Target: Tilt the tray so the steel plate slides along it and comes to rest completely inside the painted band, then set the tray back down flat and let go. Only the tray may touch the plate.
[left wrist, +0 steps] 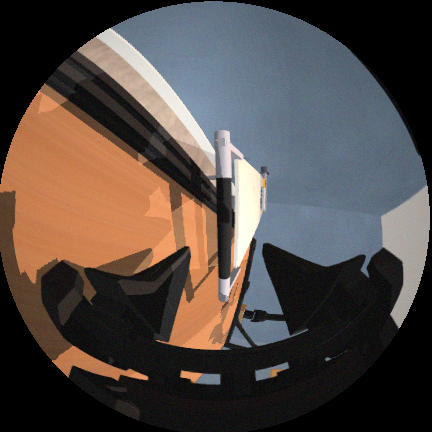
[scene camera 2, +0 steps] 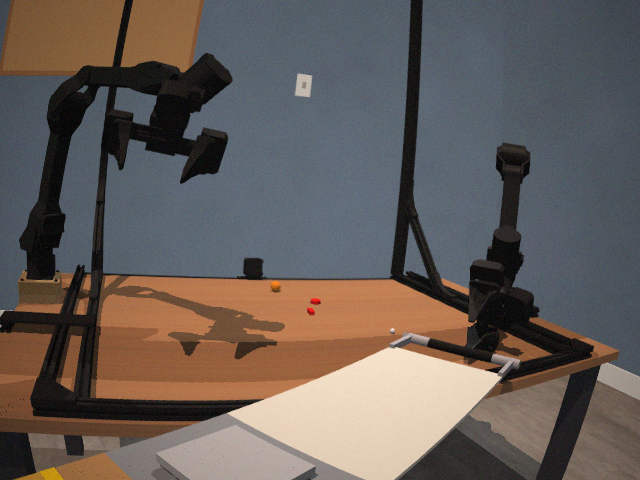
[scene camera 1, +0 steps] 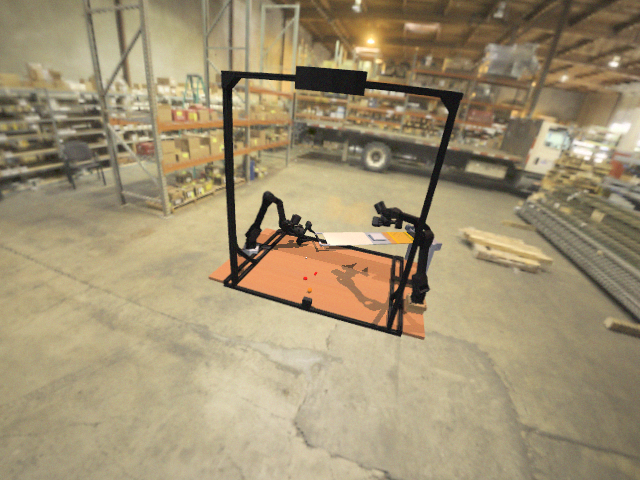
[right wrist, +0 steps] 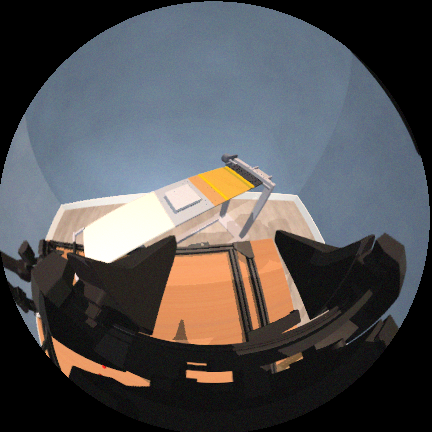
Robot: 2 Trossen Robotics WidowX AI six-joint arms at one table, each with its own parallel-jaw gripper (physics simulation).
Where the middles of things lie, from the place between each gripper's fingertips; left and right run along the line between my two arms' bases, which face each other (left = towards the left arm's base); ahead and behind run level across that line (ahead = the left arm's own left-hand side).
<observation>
The grey steel plate (scene camera 2: 231, 446) is 42 cm to the right of my left hand, 31 cm ahead of it and 1 cm below it.
The grey steel plate is 29 cm ahead of my right hand, 23 cm below it and 9 cm to the left of it.
</observation>
